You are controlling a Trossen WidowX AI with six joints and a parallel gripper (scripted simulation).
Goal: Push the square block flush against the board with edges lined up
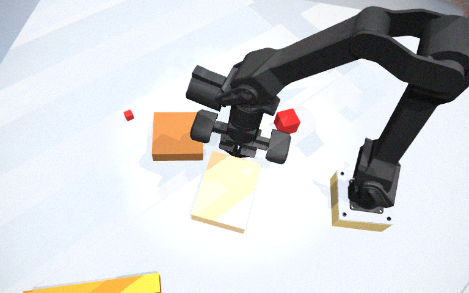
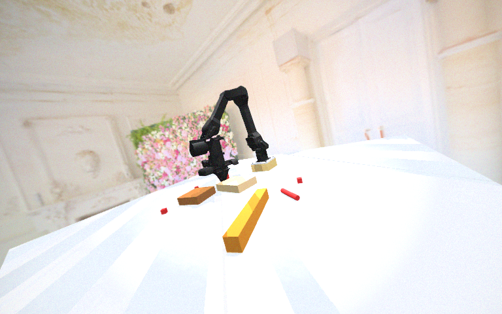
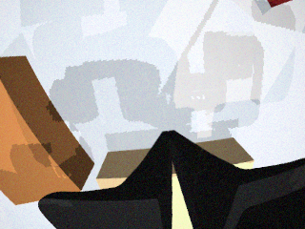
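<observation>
The pale cream board lies 80 mm to the left of my gripper tip, 10 mm ahead of it and 10 mm above it. From my gripper tip the other things lie so: long orange bar (310 mm to the left, 200 mm ahead, 10 mm above); then brown block (130 mm ahead, 20 mm to the right, 10 mm above).
</observation>
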